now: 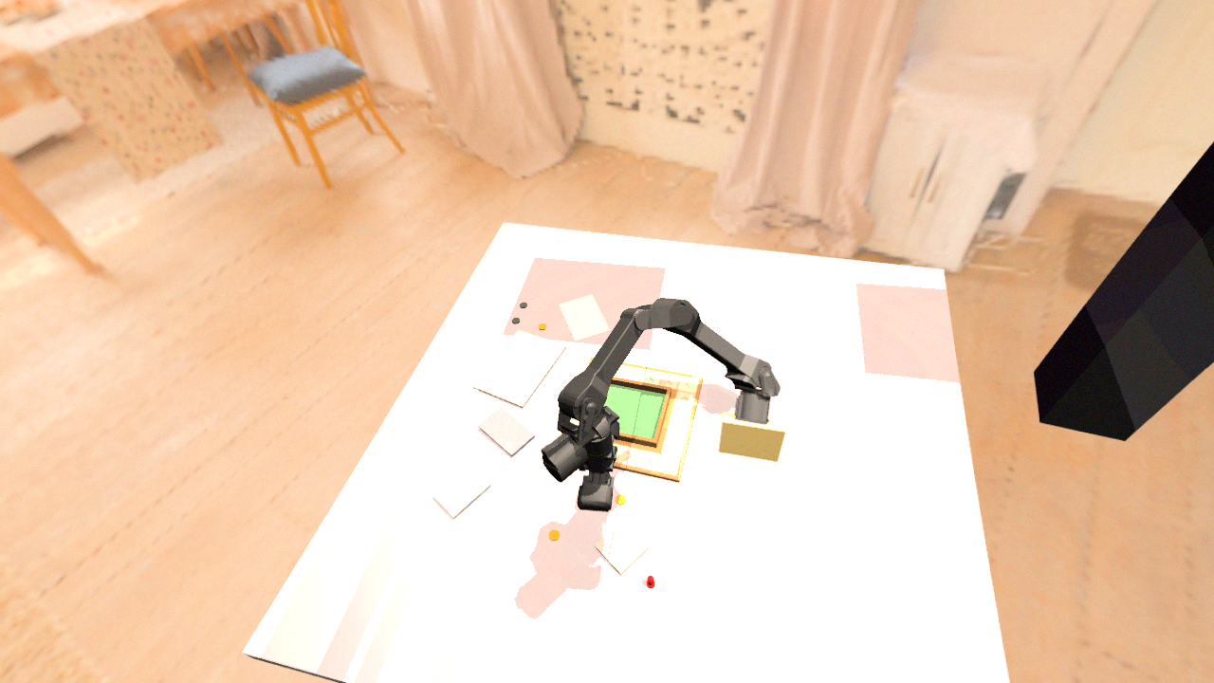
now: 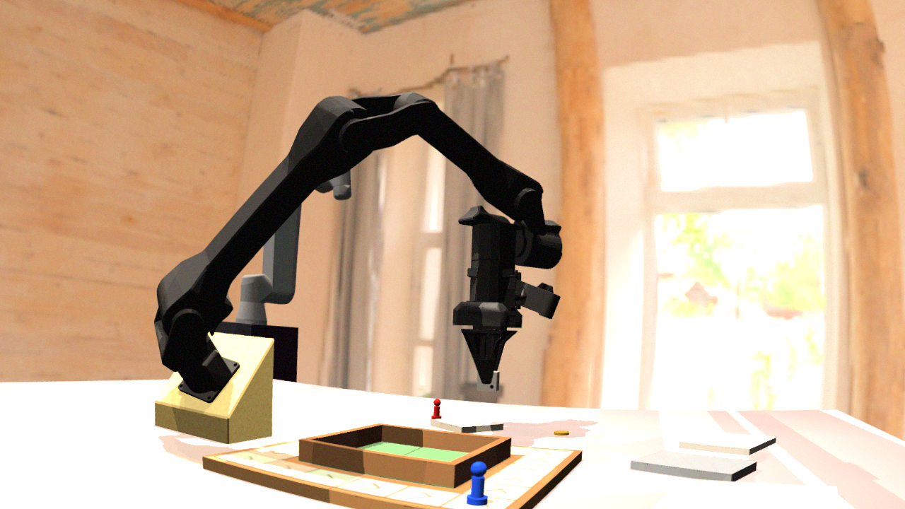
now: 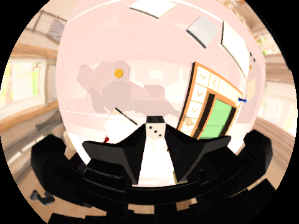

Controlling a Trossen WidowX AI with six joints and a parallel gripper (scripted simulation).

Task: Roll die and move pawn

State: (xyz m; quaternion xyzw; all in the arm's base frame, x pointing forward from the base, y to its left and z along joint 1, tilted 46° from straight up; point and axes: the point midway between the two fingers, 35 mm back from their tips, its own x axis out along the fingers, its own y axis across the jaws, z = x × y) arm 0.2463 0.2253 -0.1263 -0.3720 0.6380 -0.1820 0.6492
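Right now my gripper tip is 130 mm short of the blue pawn, 330 mm to the left of it and 50 mm above it. Round my gripper tip: red pawn: 140 mm behind, 130 mm to the left, 60 mm below; green tray floor: 20 mm ahead, 220 mm to the right, 70 mm below; white die: right at my gripper tip.
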